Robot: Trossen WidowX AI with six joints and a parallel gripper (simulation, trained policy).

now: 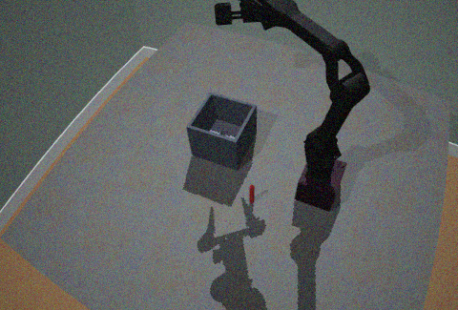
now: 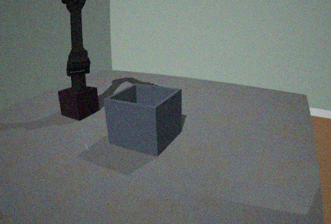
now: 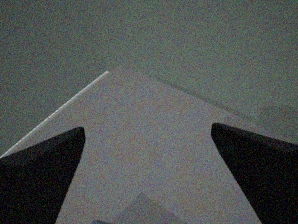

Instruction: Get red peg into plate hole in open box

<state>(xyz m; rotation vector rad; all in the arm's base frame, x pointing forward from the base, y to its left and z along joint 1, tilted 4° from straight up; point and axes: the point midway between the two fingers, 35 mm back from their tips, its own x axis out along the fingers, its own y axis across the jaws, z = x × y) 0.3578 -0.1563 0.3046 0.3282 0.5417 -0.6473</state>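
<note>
Now: gripper tip 360 mm above the red peg, 300 mm to the right of it and 240 mm past it. Round my gripper tip: plate: 360 mm below, 170 mm to the left, 40 mm behind.
</note>
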